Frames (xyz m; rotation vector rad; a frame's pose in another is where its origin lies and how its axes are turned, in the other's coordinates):
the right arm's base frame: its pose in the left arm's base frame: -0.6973 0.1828 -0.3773 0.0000 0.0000 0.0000
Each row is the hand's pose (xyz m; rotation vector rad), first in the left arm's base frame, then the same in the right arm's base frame.
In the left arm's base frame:
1: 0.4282 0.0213 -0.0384 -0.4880 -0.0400 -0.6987
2: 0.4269 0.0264 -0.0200 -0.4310 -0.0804 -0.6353
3: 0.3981 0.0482 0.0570 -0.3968 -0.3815 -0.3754
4: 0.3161 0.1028 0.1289 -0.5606 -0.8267 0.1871
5: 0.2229 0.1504 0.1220 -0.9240 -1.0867 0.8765
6: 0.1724 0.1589 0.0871 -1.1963 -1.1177 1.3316
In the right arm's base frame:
1: 1.1255 -0.1615 0.3389 -0.4880 -0.0400 -0.6987
2: 1.1242 -0.1564 0.3573 -0.4310 -0.0804 -0.6353
3: 1.0954 -0.1346 0.4343 -0.3968 -0.3815 -0.3754
4: 1.0134 -0.0800 0.5062 -0.5606 -0.8267 0.1871
5: 0.9202 -0.0324 0.4993 -0.9240 -1.0867 0.8765
6: 0.8697 -0.0239 0.4644 -1.1963 -1.1177 1.3316

